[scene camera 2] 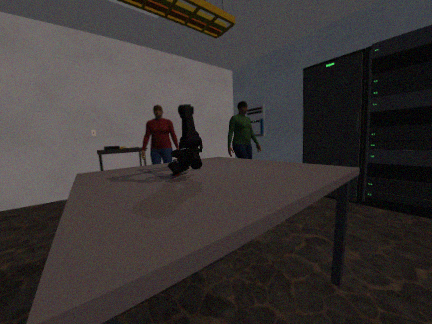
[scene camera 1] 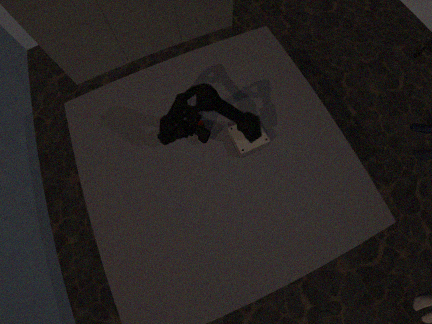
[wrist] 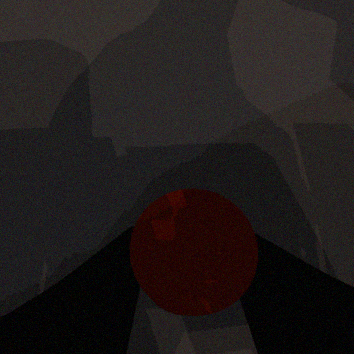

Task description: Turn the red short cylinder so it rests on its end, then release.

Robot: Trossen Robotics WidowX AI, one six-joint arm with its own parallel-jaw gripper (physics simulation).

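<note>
The red short cylinder (scene camera 1: 201, 123) (scene camera 2: 178, 175) (wrist: 194, 260) is between the fingers. In the wrist view one round end faces the camera, with a black finger on each side. In scene camera 1 a small red patch of it shows beside the dark gripper. My gripper (scene camera 1: 200, 126) (scene camera 2: 177, 173) (wrist: 185, 236) is shut on it, low over the table (scene camera 1: 225, 225) (scene camera 2: 250, 200). In scene camera 2 a sliver of red shows under the gripper, close to the table top. The gripper hides most of the cylinder, and I cannot tell whether it touches the table or how upright it is.
The arm's base stands on a pale plate (scene camera 1: 243, 146) to the right of the gripper in scene camera 1. Shadows of the arm lie on the table. Two people (scene camera 2: 160, 135) (scene camera 2: 242, 130) stand beyond the table, and dark server racks (scene camera 2: 332, 115) stand at the right.
</note>
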